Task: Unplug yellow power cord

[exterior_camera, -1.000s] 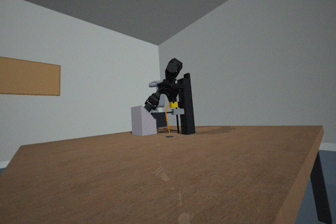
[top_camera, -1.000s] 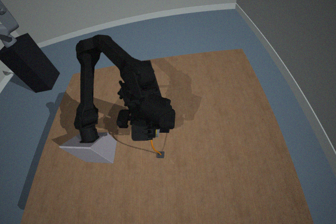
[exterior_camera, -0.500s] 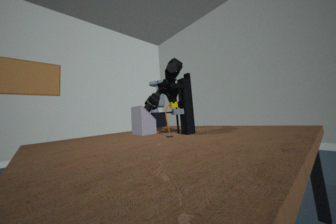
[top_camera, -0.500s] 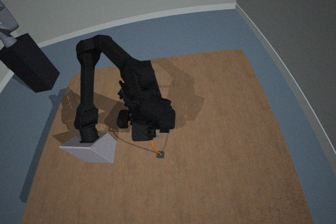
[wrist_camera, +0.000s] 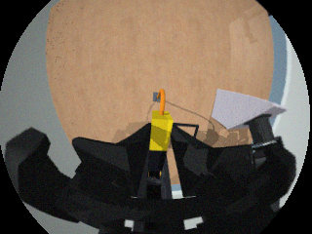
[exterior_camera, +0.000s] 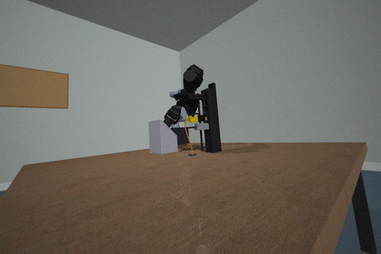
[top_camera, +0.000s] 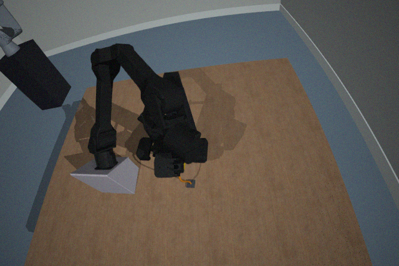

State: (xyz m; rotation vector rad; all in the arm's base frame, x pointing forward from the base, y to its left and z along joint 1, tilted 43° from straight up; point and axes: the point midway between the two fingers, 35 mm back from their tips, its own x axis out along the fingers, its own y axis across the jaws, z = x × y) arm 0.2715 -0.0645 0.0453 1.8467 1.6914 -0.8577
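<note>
My gripper tip is 30 mm to the right of the yellow plug. Also, from my gripper tip: grey anchor: 190 mm below, 10 mm to the right.
</note>
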